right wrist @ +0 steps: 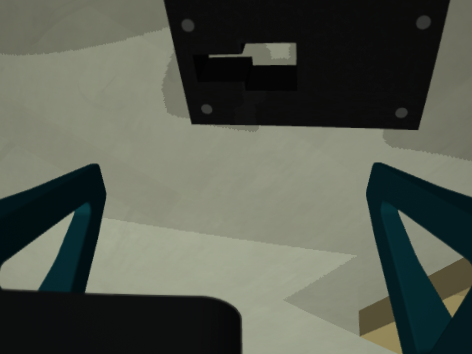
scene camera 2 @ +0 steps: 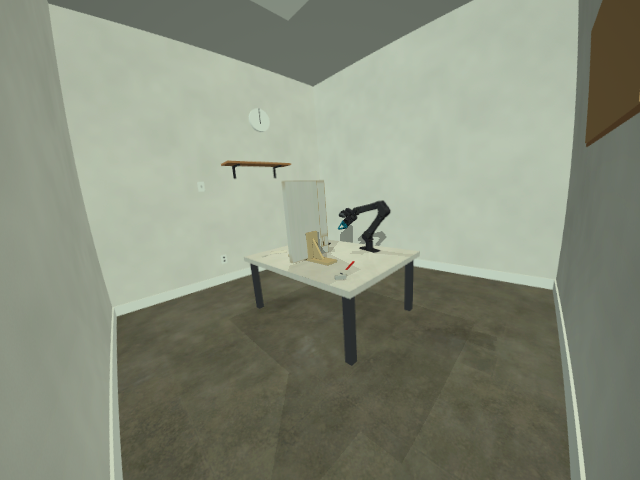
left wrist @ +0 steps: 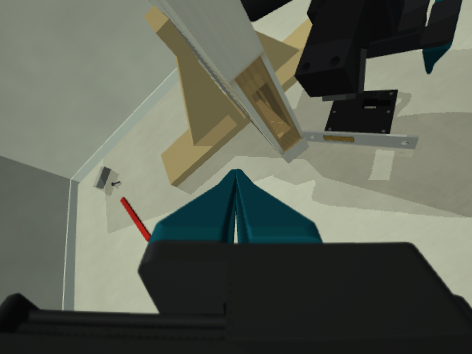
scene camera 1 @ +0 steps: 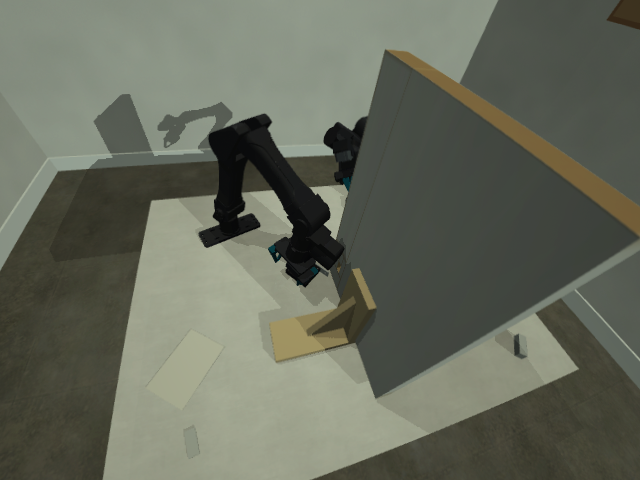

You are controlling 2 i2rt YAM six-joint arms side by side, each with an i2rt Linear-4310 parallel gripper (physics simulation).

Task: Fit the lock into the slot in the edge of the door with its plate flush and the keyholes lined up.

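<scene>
The black lock body [left wrist: 362,113] [right wrist: 320,95], with its silver plate [left wrist: 380,140], is off the door in the left wrist view, under my right arm. The plate's one end appears close beside the edge of the door [scene camera 1: 465,206] [scene camera 2: 302,222] [left wrist: 210,30]; contact cannot be told. The wood-lined slot [left wrist: 272,110] in the door's edge is empty. My right gripper [right wrist: 236,178] is open, with its fingertips apart and the lock beyond them; what supports the lock is hidden. My left gripper [scene camera 2: 342,226] [left wrist: 235,177] is shut and empty, away from the lock.
Wooden brackets [scene camera 1: 299,338] [scene camera 2: 320,260] [left wrist: 200,152] hold the door upright on the table [scene camera 1: 248,423] [scene camera 2: 379,276]. A red rod [scene camera 2: 349,265] [left wrist: 135,218] and a small grey block [scene camera 2: 340,276] [left wrist: 102,177] with a screw [left wrist: 116,183] lie beyond the brackets.
</scene>
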